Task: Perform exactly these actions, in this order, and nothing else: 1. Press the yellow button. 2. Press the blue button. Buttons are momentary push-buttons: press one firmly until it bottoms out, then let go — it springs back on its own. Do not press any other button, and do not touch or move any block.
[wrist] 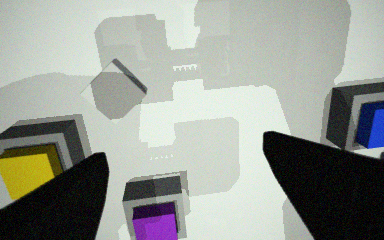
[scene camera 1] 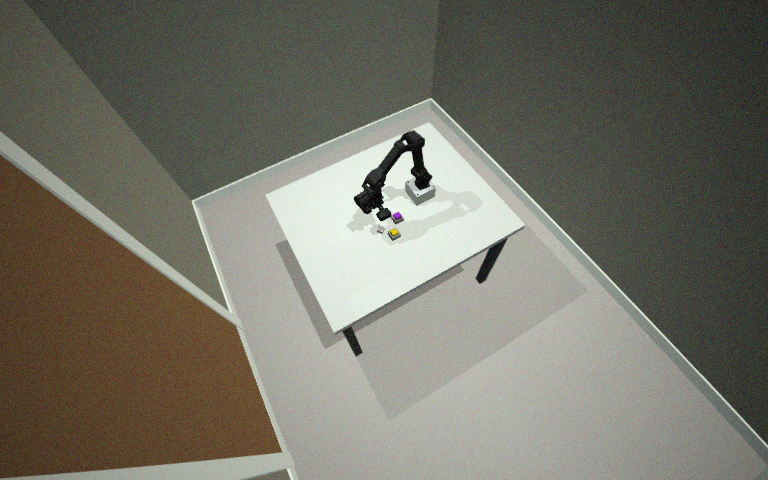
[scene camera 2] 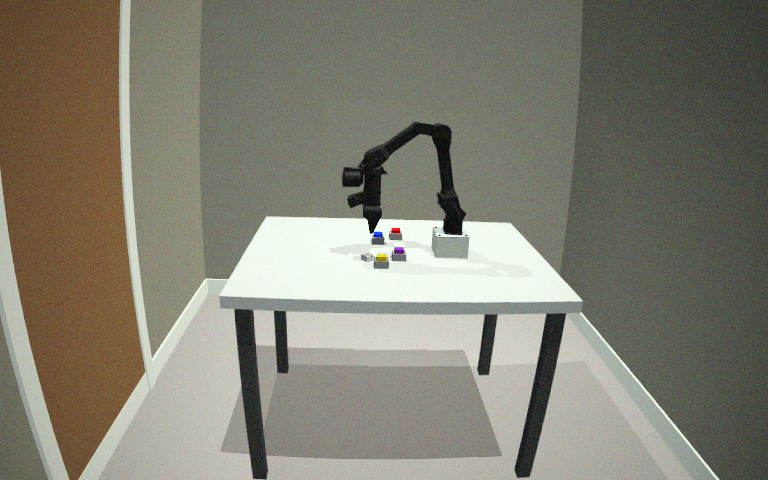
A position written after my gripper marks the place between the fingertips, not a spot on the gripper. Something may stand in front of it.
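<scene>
My gripper (scene camera 2: 371, 230), (wrist: 187, 151) is open and empty, holding nothing. Also present: a small grey block (wrist: 115, 91).
</scene>
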